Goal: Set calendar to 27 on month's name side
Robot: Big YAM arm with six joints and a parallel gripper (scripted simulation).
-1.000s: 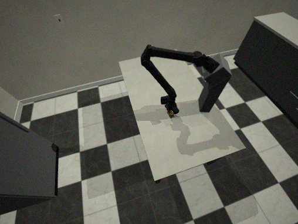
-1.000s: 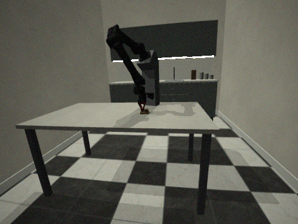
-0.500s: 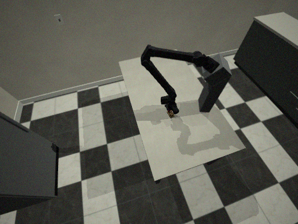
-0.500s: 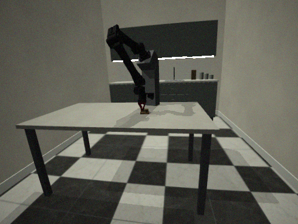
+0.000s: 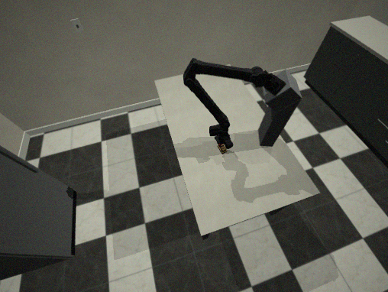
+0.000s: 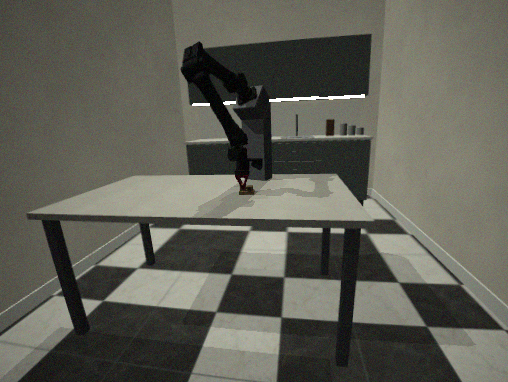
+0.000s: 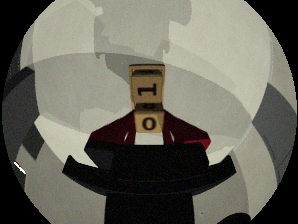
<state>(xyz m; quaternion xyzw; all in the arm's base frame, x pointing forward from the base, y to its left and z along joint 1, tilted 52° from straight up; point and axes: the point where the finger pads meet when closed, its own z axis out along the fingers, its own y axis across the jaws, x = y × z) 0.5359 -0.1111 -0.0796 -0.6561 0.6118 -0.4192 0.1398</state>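
Now: the wooden tray 2 cm to the left of my hand and 3 cm below it.
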